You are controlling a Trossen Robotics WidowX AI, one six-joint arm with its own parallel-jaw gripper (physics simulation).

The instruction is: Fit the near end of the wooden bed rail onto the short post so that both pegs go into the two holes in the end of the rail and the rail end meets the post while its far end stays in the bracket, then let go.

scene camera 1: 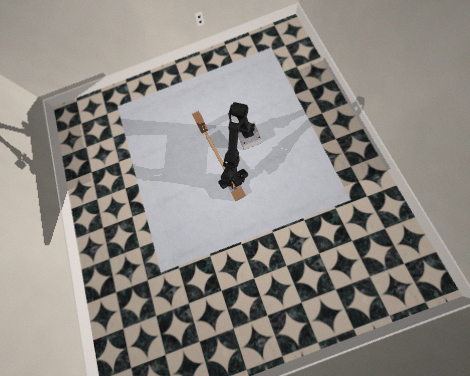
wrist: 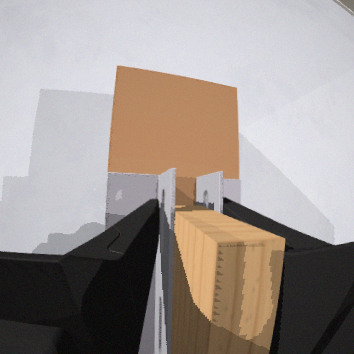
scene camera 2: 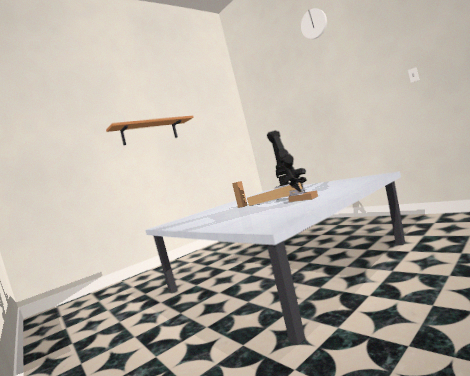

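Seen in the pictures: gripper, fingertip midpoint: (scene camera 1: 234,187) (wrist: 187,206) (scene camera 2: 301,191); arm's base, link origin: (scene camera 1: 247,132) (scene camera 2: 285,184).
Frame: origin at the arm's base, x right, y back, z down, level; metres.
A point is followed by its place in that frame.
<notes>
The wooden rail (scene camera 1: 214,149) @[x -0.027, y -0.249, z 0.005 m] (scene camera 2: 270,195) @[x -0.085, y -0.249, z 0.027 m] (wrist: 250,285) @[x -0.298, y -0.208, z -0.023 m] runs from beside the brown post (scene camera 1: 197,118) @[x 0.165, y -0.281, z -0.099 m] (scene camera 2: 239,193) @[x 0.165, y -0.298, z -0.020 m] to the metal bracket (wrist: 211,190) @[x -0.323, y -0.216, z 0.023 m] on a low brown block (scene camera 1: 238,194) @[x -0.366, y -0.201, z 0.045 m] (scene camera 2: 303,196) @[x -0.345, y -0.242, z 0.057 m] (wrist: 175,125) @[x -0.358, y -0.199, z 0.044 m]. In the wrist view, the rail's bracket end lies between the bracket's two upright plates. My gripper (scene camera 1: 233,182) @[x -0.314, y -0.209, z 0.034 m] (scene camera 2: 298,189) @[x -0.314, y -0.209, z 0.034 m] (wrist: 187,206) @[x -0.314, y -0.209, z 0.034 m] is shut on the rail close to that end; the left finger lies outside the left plate. In scene camera 2 the rail's other end is close to the post; whether they touch is unclear. The pegs and holes cannot be made out.
The white table (scene camera 1: 190,240) @[x -0.537, y -0.600, z 0.080 m] (scene camera 2: 210,231) @[x -0.217, y -0.829, z 0.080 m] carries the parts. The arm's base (scene camera 1: 251,141) @[x -0.067, y 0.001, z 0.000 m] stands at the side of the rail, and the arm reaches over the bracket end. A wall shelf (scene camera 2: 150,123) hangs beyond the table. Arm shadows cross the table top.
</notes>
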